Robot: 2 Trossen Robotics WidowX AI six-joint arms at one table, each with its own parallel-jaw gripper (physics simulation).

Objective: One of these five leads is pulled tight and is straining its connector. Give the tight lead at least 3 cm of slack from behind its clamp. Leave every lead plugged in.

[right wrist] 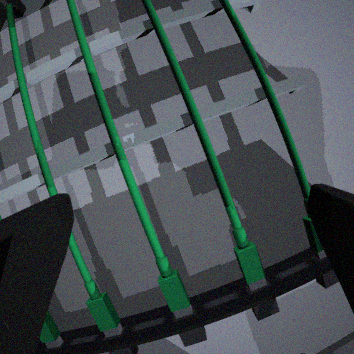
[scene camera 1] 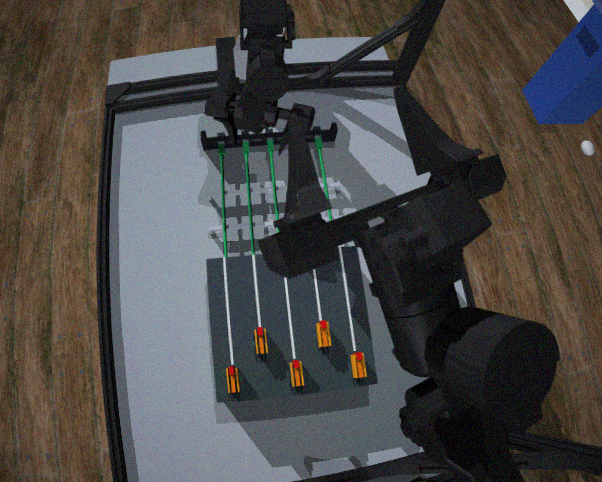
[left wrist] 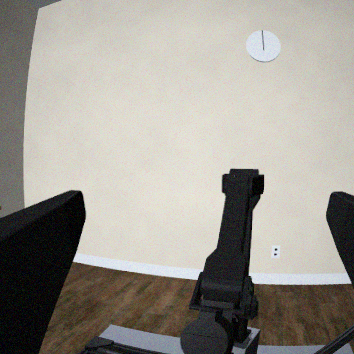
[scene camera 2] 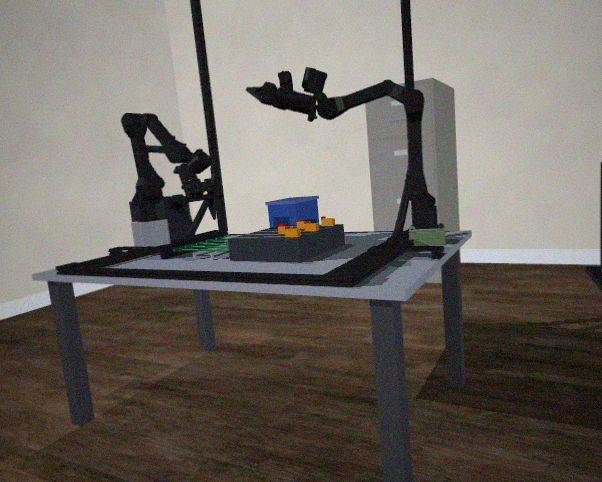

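Seen in the pictures: left gripper, fingertip midpoint: (scene camera 1: 347, 99) (left wrist: 210, 205) (scene camera 2: 251, 90); right gripper, fingertip midpoint: (right wrist: 193, 202) (scene camera 1: 256, 149) (scene camera 2: 203, 221); left arm's base, link origin: (scene camera 2: 426, 227); right arm's base, link origin: (scene camera 2: 149, 220).
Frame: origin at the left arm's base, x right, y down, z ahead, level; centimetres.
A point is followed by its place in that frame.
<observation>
Five leads run from green connectors (scene camera 1: 245, 146) @[z 79.4, x 0.0, y 1.7 cm] (right wrist: 174, 291) @[z 77.8, x 5.0, y 1.7 cm] in a black strip (scene camera 1: 329, 134) @[z 75.9, x 18.3, y 1.8 cm] (right wrist: 220, 301) @[z 80.4, x 3.2, y 2.1 cm] across a dark block (scene camera 1: 271, 391) (scene camera 2: 261, 249) to orange clamps (scene camera 1: 296, 374) @[z 33.2, x -8.5, y -4.3 cm] (scene camera 2: 310, 226) @[z 33.3, x -9.2, y -3.5 cm] with red tops. The leads are green, then white over the block. The connectors that show sit in the strip. Which lead is tight I cannot tell. My right gripper (scene camera 1: 258, 140) @[z 73.1, x 0.5, y -6.1 cm] (right wrist: 193, 202) @[z 73.1, x 0.5, y -6.1 cm] is open over the connector ends; in the right wrist view its fingers partly hide the outer leads. My left gripper (scene camera 1: 351, 100) @[z 50.8, x 0.0, y -46.1 cm] (left wrist: 210, 205) @[z 50.8, x 0.0, y -46.1 cm] is open and high above the table, hiding part of the leads in scene camera 1.
Pale rails (right wrist: 55, 70) @[z 60.6, x 2.7, y 3.1 cm] cross under the green stretches between strip and block. A black frame (scene camera 1: 105, 251) @[z 68.5, x -34.6, y 2.8 cm] (scene camera 2: 211, 274) @[z 51.3, x -40.9, y 3.0 cm] runs along the table (scene camera 1: 160, 301) @[z 55.2, x -27.1, y 4.7 cm] (scene camera 2: 391, 292) @[z 6.8, x -52.9, y 5.1 cm]. A blue box (scene camera 1: 562, 80) (scene camera 2: 296, 210) stands beyond the table's edge at the right in scene camera 1.
</observation>
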